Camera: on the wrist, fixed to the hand. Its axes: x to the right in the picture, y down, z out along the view.
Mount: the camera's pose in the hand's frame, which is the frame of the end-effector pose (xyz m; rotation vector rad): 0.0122 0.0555 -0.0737 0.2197 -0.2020 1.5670
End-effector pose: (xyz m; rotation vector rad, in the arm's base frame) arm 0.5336 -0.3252 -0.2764 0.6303 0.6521 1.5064
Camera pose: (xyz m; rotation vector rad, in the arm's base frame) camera 0.4415 -0.3161 -0.2864 -1.6019 -0.0392 -2.6561
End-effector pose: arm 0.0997 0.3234 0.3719 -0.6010 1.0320 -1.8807
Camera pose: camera 0.0655 0.3288 0.2855 0.2026 0.7153 -0.4922
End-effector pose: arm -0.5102 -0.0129 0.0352 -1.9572 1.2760 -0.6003
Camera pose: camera -0.5896 -0.0612 0.0394 -0.4005 1.9626 0.2584
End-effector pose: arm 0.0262 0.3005 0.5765 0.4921 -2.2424 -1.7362
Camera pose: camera 0.0392 0.2432 0.6487 -1.1648 -1.8238 -0.6616
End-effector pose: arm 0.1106 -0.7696 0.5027 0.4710 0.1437 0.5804
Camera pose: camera 0.0741 -0.6935 0.4634 0.8148 -0.4207 2.0501
